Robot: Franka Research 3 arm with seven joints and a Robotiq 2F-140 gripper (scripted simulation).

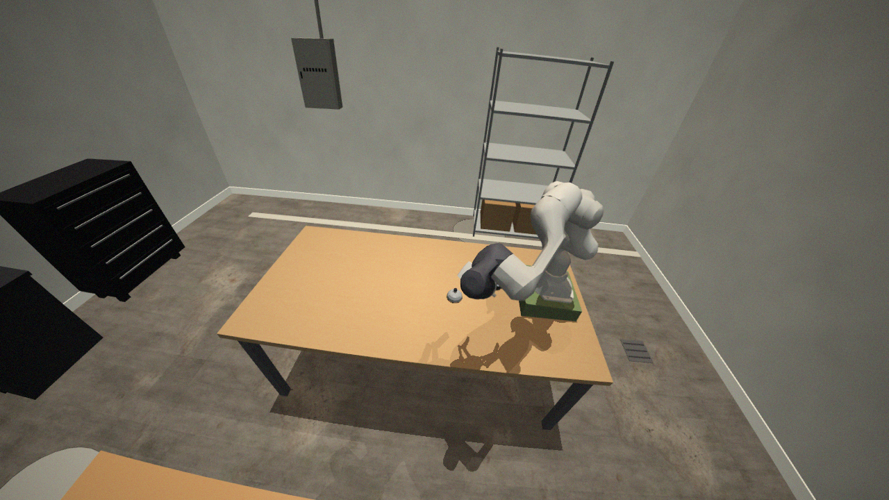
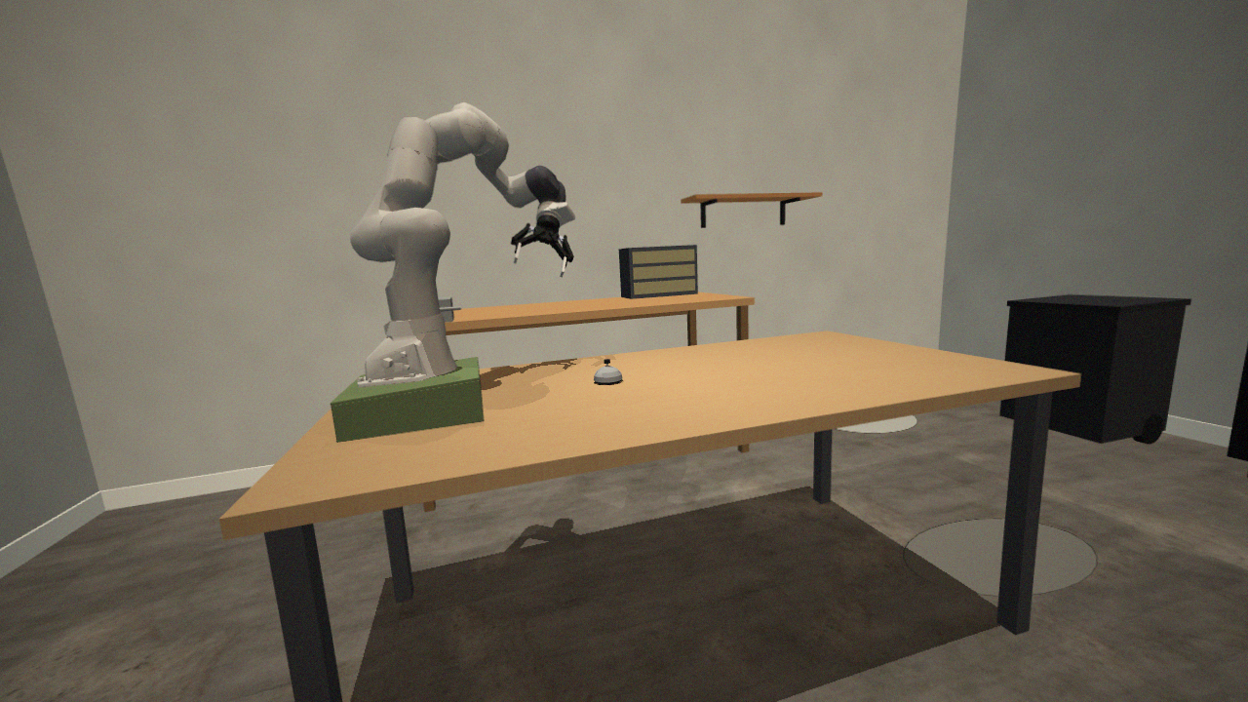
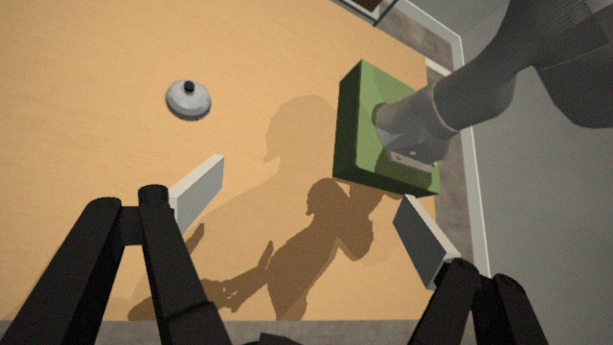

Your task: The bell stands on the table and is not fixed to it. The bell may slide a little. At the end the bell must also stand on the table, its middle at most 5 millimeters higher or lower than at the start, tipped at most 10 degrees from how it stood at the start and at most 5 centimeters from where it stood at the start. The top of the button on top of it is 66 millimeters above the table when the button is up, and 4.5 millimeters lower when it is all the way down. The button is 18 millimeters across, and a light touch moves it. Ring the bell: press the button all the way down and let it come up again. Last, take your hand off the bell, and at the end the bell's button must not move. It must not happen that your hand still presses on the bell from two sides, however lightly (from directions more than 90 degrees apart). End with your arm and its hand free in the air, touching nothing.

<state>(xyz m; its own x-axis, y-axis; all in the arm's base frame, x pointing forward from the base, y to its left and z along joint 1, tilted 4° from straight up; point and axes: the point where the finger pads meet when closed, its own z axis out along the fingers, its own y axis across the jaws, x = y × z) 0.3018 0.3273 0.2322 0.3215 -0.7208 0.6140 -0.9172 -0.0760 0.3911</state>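
Now: hand 29 cm above the black button, 20 cm to the left of it and 17 cm short of it. From my hand the other things lie so: grey dome bell (30 cm below, 20 cm to the right, 17 cm ahead).
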